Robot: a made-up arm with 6 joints.
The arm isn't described. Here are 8 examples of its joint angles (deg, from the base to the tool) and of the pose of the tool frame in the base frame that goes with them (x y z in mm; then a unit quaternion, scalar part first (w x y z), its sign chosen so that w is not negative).
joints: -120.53 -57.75 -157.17 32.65 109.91 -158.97
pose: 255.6 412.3 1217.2 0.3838 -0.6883 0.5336 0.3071
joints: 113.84 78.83 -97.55 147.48 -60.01 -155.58
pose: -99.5 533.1 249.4 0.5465 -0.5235 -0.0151 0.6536
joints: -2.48 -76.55 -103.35 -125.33 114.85 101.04
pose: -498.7 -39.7 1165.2 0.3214 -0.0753 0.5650 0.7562
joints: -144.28 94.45 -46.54 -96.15 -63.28 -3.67
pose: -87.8 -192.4 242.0 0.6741 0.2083 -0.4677 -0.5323
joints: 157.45 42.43 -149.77 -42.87 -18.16 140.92
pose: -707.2 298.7 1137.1 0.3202 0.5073 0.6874 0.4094
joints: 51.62 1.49 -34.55 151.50 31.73 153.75
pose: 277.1 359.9 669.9 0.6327 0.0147 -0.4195 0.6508
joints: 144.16 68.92 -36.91 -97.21 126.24 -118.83
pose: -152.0 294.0 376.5 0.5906 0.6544 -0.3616 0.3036
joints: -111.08 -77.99 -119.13 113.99 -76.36 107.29
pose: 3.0 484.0 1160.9 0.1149 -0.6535 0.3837 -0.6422
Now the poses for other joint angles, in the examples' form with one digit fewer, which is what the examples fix.
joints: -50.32 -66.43 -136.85 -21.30 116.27 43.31
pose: -373 293 1225 0.412 0.065 -0.583 -0.697
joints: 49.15 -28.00 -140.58 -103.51 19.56 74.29
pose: -76 -35 1521 0.318 0.254 -0.908 -0.103
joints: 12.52 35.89 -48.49 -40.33 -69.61 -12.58
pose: 543 210 630 0.770 0.119 -0.489 0.393
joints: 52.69 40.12 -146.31 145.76 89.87 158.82
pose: 375 567 1125 0.088 -0.279 0.937 -0.188
